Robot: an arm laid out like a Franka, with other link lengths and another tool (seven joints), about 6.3 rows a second.
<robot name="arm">
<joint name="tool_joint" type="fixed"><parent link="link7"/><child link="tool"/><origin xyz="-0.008 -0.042 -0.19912" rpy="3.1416 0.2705 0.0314"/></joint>
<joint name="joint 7" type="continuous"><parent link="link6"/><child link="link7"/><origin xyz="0.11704 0 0" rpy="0 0 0"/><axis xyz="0 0 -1"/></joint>
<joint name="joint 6" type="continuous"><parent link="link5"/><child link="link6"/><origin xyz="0 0 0" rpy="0 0 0"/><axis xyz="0 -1 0"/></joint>
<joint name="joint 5" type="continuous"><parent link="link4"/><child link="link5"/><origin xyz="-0.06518 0 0.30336" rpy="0 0 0"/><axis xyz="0 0 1"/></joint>
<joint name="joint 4" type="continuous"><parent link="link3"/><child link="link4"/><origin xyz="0.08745 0 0" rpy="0 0 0"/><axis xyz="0 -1 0"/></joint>
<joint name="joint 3" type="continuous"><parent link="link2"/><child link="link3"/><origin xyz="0 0 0.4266" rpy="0 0 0"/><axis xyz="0 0 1"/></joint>
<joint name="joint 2" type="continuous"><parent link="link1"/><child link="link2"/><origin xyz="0 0 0" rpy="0 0 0"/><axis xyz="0 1 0"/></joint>
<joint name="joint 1" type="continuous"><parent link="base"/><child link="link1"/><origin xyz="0 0 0.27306" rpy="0 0 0"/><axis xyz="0 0 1"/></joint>
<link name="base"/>
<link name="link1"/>
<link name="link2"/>
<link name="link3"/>
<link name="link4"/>
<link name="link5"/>
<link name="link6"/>
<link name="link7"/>
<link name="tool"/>
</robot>
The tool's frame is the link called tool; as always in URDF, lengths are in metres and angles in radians. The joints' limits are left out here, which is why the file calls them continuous.
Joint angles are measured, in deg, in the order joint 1, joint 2, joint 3, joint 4, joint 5, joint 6, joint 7. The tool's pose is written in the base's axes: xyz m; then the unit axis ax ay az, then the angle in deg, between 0 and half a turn. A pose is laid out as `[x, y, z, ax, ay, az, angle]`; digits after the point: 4 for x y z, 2 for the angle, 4 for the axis.
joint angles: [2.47 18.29 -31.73 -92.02 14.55 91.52 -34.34]
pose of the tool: [0.5277, -0.2442, 0.3942, -0.9724, -0.0528, 0.2274, 168.13]
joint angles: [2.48 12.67 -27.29 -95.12 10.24 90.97 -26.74]
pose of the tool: [0.5042, -0.2166, 0.4206, -0.9714, -0.0295, 0.2356, 169.63]
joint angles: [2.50 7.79 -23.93 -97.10 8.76 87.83 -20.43]
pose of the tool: [0.4765, -0.1865, 0.4445, -0.9689, -0.0099, 0.2472, 168.82]
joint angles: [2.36 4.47 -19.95 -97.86 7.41 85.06 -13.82]
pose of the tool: [0.4582, -0.1556, 0.4638, -0.9656, 0.0100, 0.2598, 169.27]
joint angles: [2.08 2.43 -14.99 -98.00 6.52 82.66 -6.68]
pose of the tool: [0.4472, -0.1189, 0.4778, -0.9613, 0.0295, 0.2739, 170.39]
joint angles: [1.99 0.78 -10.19 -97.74 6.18 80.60 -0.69]
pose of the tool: [0.4382, -0.0816, 0.4917, -0.9586, 0.0395, 0.2821, 171.63]
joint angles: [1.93 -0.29 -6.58 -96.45 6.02 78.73 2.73]
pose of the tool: [0.4331, -0.0541, 0.5071, -0.9588, 0.0376, 0.2817, 172.75]
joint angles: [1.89 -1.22 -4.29 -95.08 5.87 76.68 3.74]
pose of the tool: [0.4268, -0.0371, 0.5213, -0.9593, 0.0257, 0.2811, 173.53]
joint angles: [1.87 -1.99 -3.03 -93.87 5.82 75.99 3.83]
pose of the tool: [0.4250, -0.0280, 0.5339, -0.9625, 0.0151, 0.2709, 173.94]
